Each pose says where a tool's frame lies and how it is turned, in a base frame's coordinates. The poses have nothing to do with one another.
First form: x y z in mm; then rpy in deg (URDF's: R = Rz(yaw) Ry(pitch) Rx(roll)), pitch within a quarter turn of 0, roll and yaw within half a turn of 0.
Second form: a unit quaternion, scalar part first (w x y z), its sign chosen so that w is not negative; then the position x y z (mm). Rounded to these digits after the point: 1 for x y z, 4 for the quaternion.
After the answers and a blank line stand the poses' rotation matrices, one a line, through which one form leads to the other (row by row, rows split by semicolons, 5 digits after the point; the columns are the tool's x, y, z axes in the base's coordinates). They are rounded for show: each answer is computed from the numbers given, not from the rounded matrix.
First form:
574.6, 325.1, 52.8, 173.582, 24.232, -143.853
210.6, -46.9, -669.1, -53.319, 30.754, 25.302
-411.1, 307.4, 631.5, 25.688, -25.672, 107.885
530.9, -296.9, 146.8, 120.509, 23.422, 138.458
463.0, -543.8, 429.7, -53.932, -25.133, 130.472
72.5, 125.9, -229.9, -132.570, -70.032, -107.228
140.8, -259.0, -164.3, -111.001, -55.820, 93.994
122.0, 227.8, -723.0, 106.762, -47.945, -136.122
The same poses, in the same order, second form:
0.1822, -0.3140, 0.9244, 0.1170, 574.6, 325.1, 52.8
0.8147, -0.4740, 0.1365, 0.3048, 210.6, -46.9, -669.1
0.5196, 0.3027, 0.0477, 0.7976, -411.1, 307.4, 631.5
0.3371, 0.2073, 0.8306, 0.3917, 530.9, -296.9, 146.8
0.4540, -0.0093, -0.4831, 0.7486, 463.0, -543.8, 429.7
0.2275, 0.6306, -0.4667, 0.5768, 72.5, 125.9, -229.9
0.6235, -0.3028, -0.7134, 0.1029, 140.8, -259.0, -164.3
0.5061, 0.0492, -0.7708, -0.3837, 122.0, 227.8, -723.0

-0.73636 -0.62321 0.26341; -0.53789 0.77538 0.33084; -0.41043 0.10193 -0.90618
0.77693 -0.62606 -0.06660; 0.36729 0.36478 0.85559; -0.51135 -0.68919 0.51335
-0.27679 -0.79995 0.53242; 0.85773 -0.45547 -0.23841; 0.43322 0.39068 0.81221
-0.68680 0.08035 0.72239; 0.60853 0.60709 0.51102; -0.39750 0.79056 -0.46584
-0.58762 -0.67071 -0.45260; 0.68870 -0.12098 -0.71488; 0.42472 -0.73179 0.53301
-0.10114 -0.85114 0.51510; -0.32617 -0.46076 -0.82541; 0.93988 -0.25149 -0.23102
-0.03913 0.30372 -0.95196; 0.56043 0.79541 0.23074; 0.82728 -0.52448 -0.20134
-0.48283 0.31257 -0.81803; -0.46429 0.70066 0.54177; 0.74250 0.64138 -0.19318

